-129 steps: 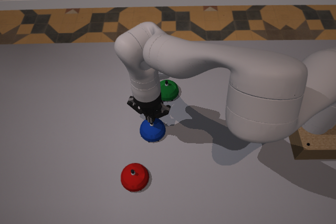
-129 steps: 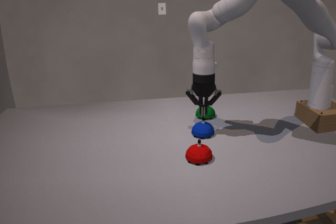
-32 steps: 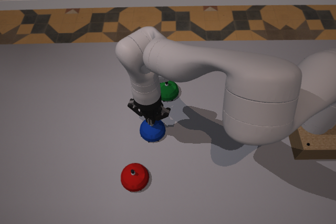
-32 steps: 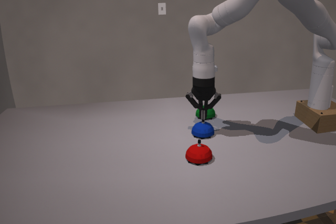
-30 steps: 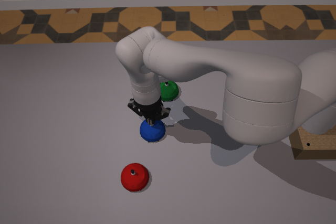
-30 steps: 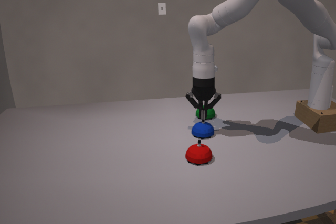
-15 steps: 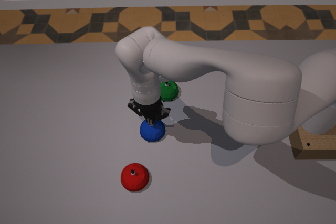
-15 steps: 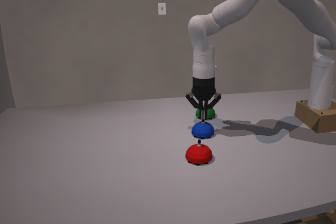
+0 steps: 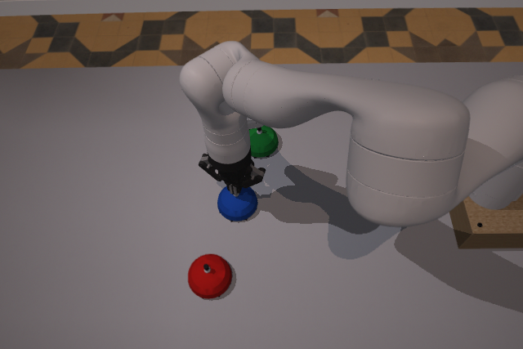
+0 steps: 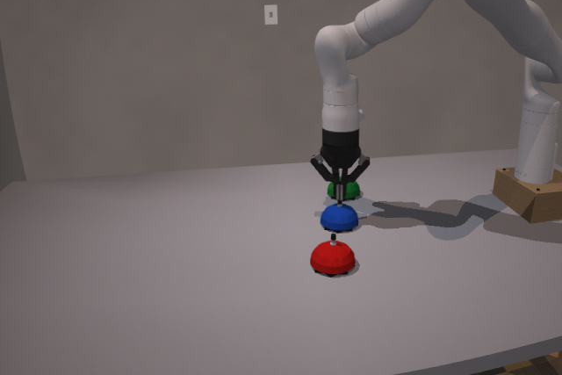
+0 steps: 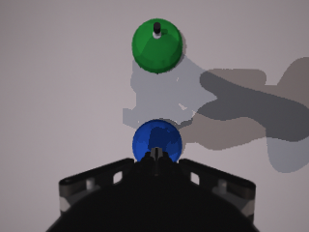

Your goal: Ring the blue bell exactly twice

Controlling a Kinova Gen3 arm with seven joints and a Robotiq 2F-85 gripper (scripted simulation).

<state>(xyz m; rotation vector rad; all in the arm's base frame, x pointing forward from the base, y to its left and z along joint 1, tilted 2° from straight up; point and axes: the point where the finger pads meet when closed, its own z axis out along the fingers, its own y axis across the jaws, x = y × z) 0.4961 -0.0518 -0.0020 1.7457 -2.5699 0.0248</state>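
Now: hand 4 cm above the blue bell. From my hand the other things lie so: green bell 15 cm to the right, 6 cm behind, 4 cm below; then red bell 15 cm to the left, 6 cm ahead, 4 cm below.
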